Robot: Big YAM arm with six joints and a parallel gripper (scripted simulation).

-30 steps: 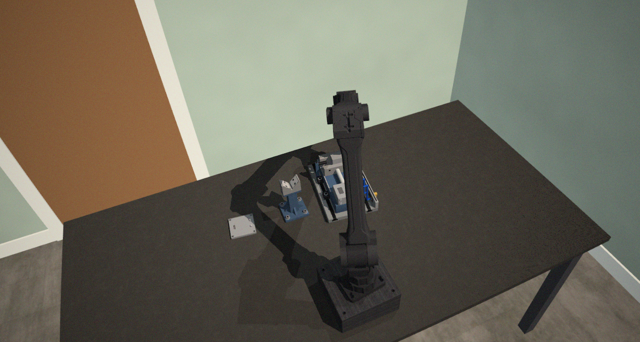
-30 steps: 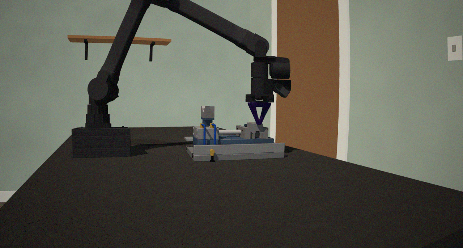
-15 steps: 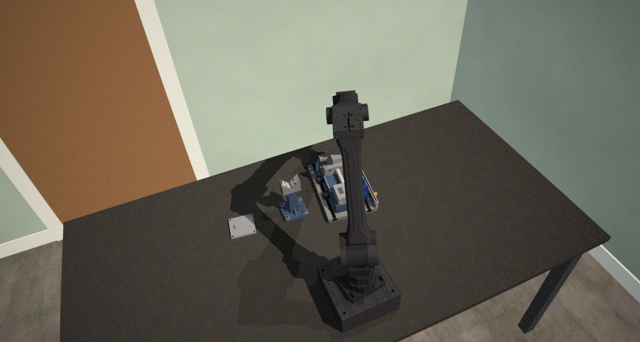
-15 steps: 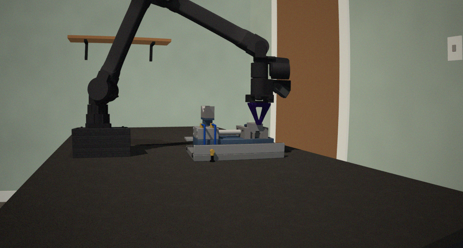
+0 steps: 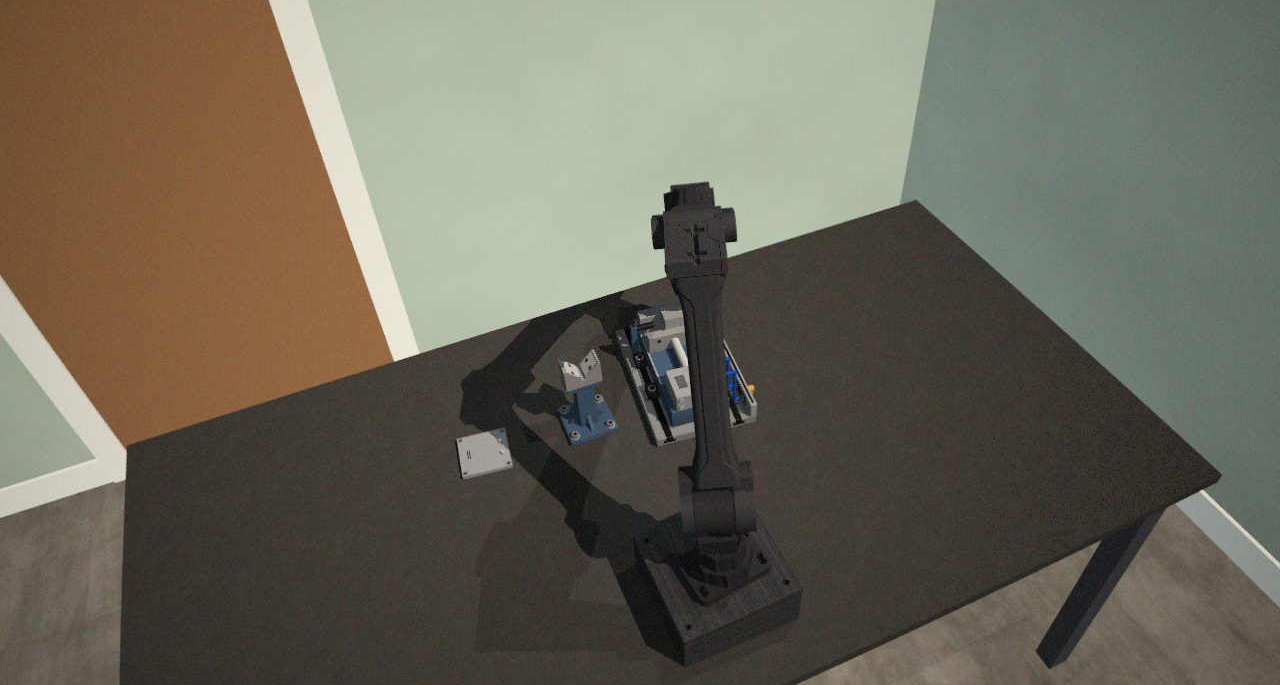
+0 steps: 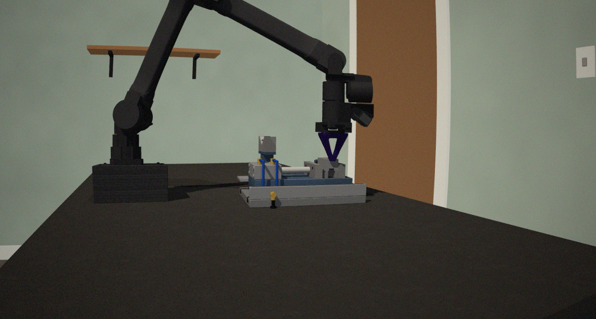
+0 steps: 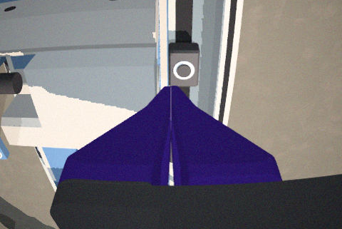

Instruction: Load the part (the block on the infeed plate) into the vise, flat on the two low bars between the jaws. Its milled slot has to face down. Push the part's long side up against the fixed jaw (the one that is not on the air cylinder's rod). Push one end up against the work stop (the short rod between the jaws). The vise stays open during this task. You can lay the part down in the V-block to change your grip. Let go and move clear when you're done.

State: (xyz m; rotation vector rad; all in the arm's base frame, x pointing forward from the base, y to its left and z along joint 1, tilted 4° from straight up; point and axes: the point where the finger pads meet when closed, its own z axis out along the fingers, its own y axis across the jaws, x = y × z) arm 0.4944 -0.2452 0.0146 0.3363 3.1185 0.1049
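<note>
Right now the part is 40 mm to the left of my hand, 20 mm below it and 10 mm ahead of it. The rest, counted from my hand: grey infeed plate (470 mm to the left, 110 mm below, 40 mm behind).
</note>
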